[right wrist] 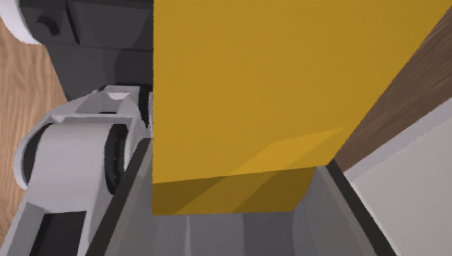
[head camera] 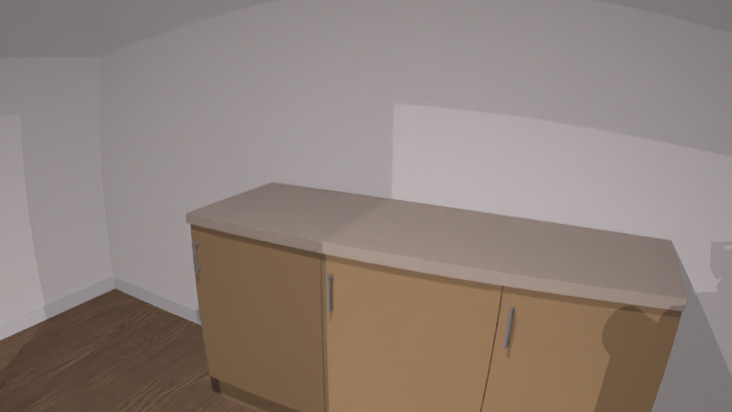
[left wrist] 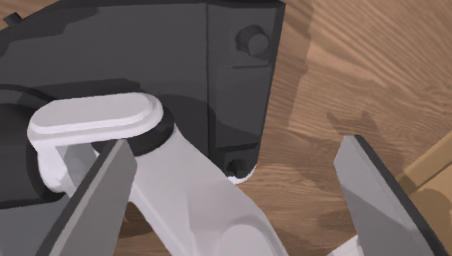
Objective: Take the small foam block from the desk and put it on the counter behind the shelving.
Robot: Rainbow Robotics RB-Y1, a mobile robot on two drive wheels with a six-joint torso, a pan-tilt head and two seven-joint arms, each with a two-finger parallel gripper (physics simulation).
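Frame: origin at the robot's base, x ahead, y left, z up, level; metres.
Seen in the pictures: left gripper, between the fingertips: (left wrist: 234, 150); right gripper, between the fingertips: (right wrist: 228, 149).
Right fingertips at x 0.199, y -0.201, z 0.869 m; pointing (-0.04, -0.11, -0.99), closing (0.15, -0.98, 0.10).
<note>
A point is followed by its place in that frame.
The counter (head camera: 435, 230) @(x 1.705, y -0.218, z 0.911 m) shows in the head camera view, with a beige top on wooden cabinets, running from the centre left to the right against the wall. The yellow foam block (right wrist: 280, 90) @(x 0.247, y -0.203, z 0.894 m) fills much of the right wrist view. My right gripper (right wrist: 228, 149) @(x 0.199, y -0.201, z 0.869 m) is shut on the block, with one finger on each side of it. My left gripper (left wrist: 234, 150) @(x -0.122, y 0.239, z 0.540 m) is open, its fingers wide apart above the floor and beside the robot's own base. Neither gripper shows in the head camera view. The desk and the shelving do not show.
The cabinet fronts (head camera: 409, 327) @(x 1.453, y -0.130, z 0.668 m) have upright metal handles. A pale wall (head camera: 245, 112) @(x 2.452, y 0.599, z 1.227 m) stands behind the counter and meets another wall at the left. Wooden floor (head camera: 112, 353) @(x 2.135, y 1.392, z 0.001 m) lies left of the cabinets. A cabinet edge (left wrist: 430, 165) @(x 1.273, y -0.649, z 0.075 m) shows at the right of the left wrist view.
</note>
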